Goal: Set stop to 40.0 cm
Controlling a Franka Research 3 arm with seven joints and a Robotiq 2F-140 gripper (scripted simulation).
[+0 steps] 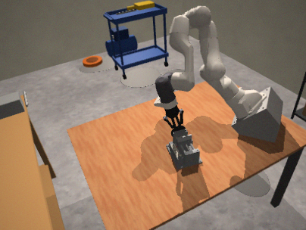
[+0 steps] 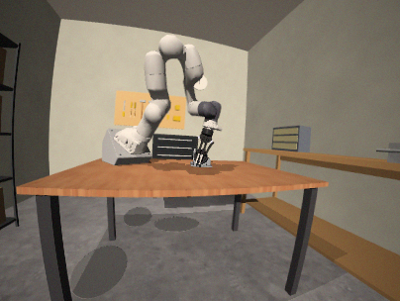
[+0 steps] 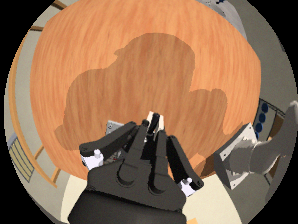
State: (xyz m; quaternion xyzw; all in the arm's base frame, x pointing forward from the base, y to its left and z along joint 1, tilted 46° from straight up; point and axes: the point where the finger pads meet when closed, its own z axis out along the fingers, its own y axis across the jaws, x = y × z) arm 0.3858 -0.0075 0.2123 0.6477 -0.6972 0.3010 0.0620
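The handwheel lies 20 mm to the left of my hand and 10 mm below it.
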